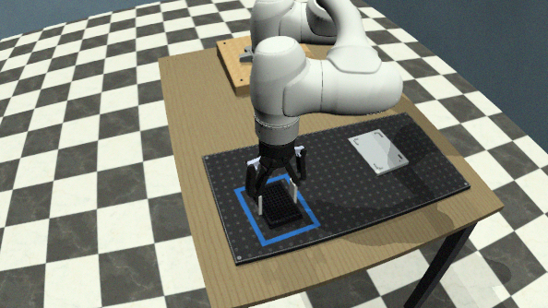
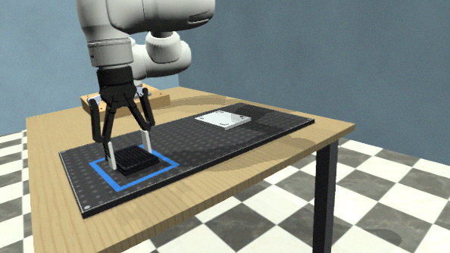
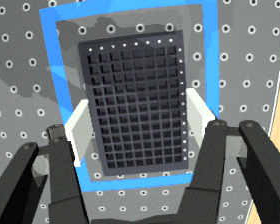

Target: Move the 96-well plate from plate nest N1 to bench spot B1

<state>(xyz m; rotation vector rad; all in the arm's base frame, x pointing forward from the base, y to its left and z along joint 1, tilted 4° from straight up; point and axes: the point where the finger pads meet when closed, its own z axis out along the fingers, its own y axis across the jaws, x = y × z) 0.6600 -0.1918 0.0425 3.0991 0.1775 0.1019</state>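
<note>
Right now the black 96-well plate is 2 cm below my hand. Also, from my hand: plate nest N1: 10 cm behind, 35 cm to the left, 3 cm below.
</note>
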